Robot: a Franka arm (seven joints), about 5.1 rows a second.
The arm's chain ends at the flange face. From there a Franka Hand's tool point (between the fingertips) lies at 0.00 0.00 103.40 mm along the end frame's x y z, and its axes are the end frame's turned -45 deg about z.
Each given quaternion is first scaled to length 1.
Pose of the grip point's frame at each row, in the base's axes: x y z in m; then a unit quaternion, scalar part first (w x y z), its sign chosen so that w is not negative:
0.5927 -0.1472 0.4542 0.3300 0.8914 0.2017 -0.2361
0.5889 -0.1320 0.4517 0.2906 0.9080 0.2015 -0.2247
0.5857 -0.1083 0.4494 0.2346 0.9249 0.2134 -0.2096
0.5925 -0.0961 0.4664 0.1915 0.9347 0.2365 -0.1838
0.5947 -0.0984 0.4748 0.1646 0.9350 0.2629 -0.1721
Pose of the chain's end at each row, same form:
0.6225 -0.0765 0.5235 0.3952 0.9008 -0.1548 -0.0918
0.6190 -0.0681 0.5272 0.3545 0.9160 -0.1613 -0.0964
0.6154 -0.0542 0.5323 0.2970 0.9362 -0.1568 -0.1039
0.6187 -0.0501 0.5552 0.2473 0.9540 -0.1392 -0.0965
0.6190 -0.0572 0.5665 0.2179 0.9644 -0.1149 -0.0960

